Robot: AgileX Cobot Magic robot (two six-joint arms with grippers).
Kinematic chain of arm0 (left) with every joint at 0, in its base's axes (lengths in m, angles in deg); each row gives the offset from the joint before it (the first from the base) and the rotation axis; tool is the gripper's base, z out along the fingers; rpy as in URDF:
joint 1: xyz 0 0 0.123 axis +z
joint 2: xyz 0 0 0 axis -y
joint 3: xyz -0.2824 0 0.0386 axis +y
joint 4: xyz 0.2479 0 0.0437 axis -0.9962 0 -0.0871
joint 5: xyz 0 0 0 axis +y
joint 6: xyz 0.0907 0 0.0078 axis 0.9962 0 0.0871
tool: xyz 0 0 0 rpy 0 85 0
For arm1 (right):
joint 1: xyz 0 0 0.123 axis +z
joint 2: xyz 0 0 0 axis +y
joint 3: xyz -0.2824 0 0.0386 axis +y
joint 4: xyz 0.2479 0 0.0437 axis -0.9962 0 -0.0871
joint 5: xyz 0 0 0 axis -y
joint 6: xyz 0.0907 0 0.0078 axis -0.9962 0 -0.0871
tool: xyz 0 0 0 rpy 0 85 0
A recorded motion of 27 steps. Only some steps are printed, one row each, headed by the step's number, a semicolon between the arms.
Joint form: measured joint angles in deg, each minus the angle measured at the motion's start. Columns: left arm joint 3, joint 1, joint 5, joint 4, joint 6, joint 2; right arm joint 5, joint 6, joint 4, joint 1, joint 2, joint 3.
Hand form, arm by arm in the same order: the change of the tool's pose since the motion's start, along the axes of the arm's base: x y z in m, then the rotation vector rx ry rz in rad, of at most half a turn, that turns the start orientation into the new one. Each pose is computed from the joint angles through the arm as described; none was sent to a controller.
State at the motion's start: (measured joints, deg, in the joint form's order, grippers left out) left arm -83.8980 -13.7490 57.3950 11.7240 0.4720 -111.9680; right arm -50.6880 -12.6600 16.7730 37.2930 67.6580 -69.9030
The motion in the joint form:
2: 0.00 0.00 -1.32 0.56 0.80 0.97; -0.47 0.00 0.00 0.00 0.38 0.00
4: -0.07 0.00 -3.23 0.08 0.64 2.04; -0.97 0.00 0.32 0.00 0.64 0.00
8: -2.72 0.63 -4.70 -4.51 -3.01 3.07; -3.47 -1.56 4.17 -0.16 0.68 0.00
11: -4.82 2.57 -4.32 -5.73 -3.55 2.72; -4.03 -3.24 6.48 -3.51 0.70 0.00
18: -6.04 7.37 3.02 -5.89 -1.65 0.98; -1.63 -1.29 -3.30 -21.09 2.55 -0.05
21: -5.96 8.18 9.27 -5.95 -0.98 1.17; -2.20 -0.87 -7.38 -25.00 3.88 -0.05
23: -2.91 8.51 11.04 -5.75 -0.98 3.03; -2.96 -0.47 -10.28 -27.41 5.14 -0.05
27: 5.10 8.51 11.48 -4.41 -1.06 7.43; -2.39 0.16 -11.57 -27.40 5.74 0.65
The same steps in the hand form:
2: 0.0005 -0.0006 0.0072 -0.0143 -0.0396 -0.0053; 0.0011 0.0007 -0.0021 -0.0085 0.0117 -0.0023
4: 0.0021 0.0000 0.0155 -0.0170 -0.0925 0.0004; 0.0019 0.0006 -0.0036 -0.0205 0.0188 -0.0056
8: 0.0113 0.0085 0.0351 0.0226 -0.1851 0.0468; 0.0032 -0.0060 -0.0048 -0.0782 0.0187 -0.0493
11: 0.0197 0.0224 0.0424 0.0369 -0.2111 0.0818; 0.0111 -0.0211 -0.0044 -0.0938 0.0104 -0.1365
18: 0.0209 0.0563 0.0324 0.0753 -0.0810 0.1145; 0.0415 -0.0756 -0.0135 0.0362 0.0931 -0.3846
21: 0.0113 0.0626 0.0316 0.0919 0.0228 0.1017; 0.0486 -0.0865 -0.0209 0.0848 0.1519 -0.4427
23: -0.0024 0.0657 0.0303 0.0951 0.0746 0.1030; 0.0540 -0.0928 -0.0279 0.1157 0.2025 -0.4779
27: -0.0325 0.0665 0.0239 0.0827 0.1482 0.1071; 0.0564 -0.0906 -0.0339 0.1236 0.2220 -0.4673

